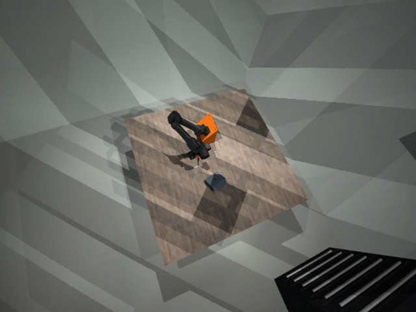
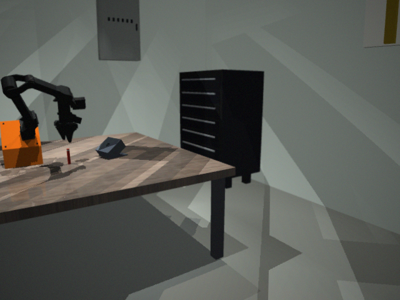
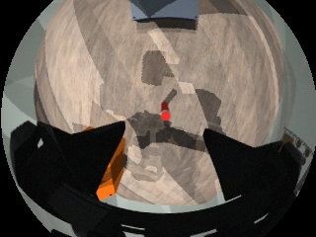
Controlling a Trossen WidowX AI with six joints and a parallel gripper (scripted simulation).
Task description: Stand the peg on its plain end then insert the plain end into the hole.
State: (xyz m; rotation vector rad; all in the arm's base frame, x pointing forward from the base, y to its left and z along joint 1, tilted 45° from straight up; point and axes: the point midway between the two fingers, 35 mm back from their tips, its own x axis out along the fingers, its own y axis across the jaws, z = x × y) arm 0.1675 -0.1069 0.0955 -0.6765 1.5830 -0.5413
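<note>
My gripper tip is 60 mm above the red peg. From my gripper tip the other things lie so: blue-grey sloped panel (240 mm ahead, 80 mm below, 50 mm to the left).
</note>
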